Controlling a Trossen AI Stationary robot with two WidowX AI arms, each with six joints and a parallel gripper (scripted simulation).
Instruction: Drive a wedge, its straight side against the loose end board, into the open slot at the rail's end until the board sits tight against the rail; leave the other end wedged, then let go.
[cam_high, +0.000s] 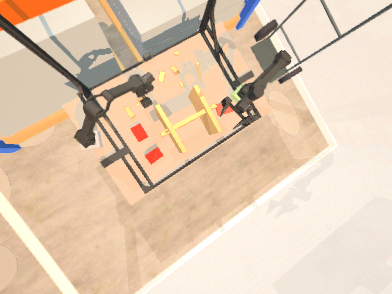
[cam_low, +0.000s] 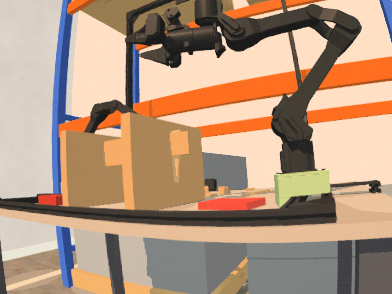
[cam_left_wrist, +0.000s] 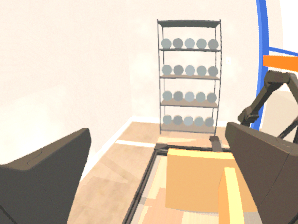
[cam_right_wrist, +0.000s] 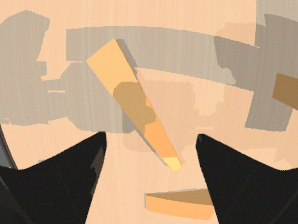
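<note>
Now: the wedge 80 mm ahead of my right hand, 100 mm to the right of it and 60 mm below it.
</note>
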